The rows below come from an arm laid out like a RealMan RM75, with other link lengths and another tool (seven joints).
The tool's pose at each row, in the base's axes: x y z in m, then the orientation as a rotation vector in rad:
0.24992, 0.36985, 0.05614, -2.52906, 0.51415, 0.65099
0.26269, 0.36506, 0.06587, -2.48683, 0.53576, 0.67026
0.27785, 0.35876, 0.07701, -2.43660, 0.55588, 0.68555
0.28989, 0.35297, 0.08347, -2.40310, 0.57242, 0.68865
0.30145, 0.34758, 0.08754, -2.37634, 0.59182, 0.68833
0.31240, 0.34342, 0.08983, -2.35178, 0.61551, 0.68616
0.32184, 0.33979, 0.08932, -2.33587, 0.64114, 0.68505
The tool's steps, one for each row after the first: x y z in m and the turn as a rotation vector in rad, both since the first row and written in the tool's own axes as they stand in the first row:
0.00641, -0.00536, -0.01452, 0.03275, -0.02162, 0.01763
0.01439, -0.01107, -0.03177, 0.07374, -0.04380, 0.03349
0.02216, -0.01413, -0.04403, 0.10335, -0.05346, 0.04508
0.03071, -0.01646, -0.05407, 0.12788, -0.05802, 0.05847
0.03942, -0.01889, -0.06186, 0.15087, -0.05966, 0.07489
0.04824, -0.02008, -0.06668, 0.16537, -0.05860, 0.09337

